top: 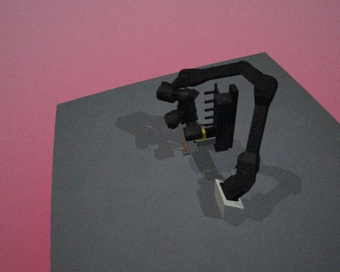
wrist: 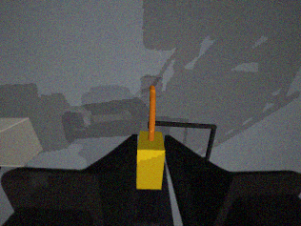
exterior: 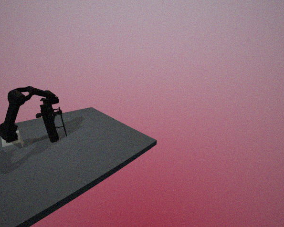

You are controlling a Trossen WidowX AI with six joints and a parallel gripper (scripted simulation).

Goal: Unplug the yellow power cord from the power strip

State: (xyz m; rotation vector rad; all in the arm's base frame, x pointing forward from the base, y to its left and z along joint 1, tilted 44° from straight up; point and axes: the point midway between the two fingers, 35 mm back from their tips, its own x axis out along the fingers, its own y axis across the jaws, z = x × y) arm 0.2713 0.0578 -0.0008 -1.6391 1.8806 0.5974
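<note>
Now: the yellow plug 5 cm to the right of my gripper tip. From my gripper tip the other things lie so: black power strip 2 cm behind, 13 cm to the right, 3 cm above.
</note>
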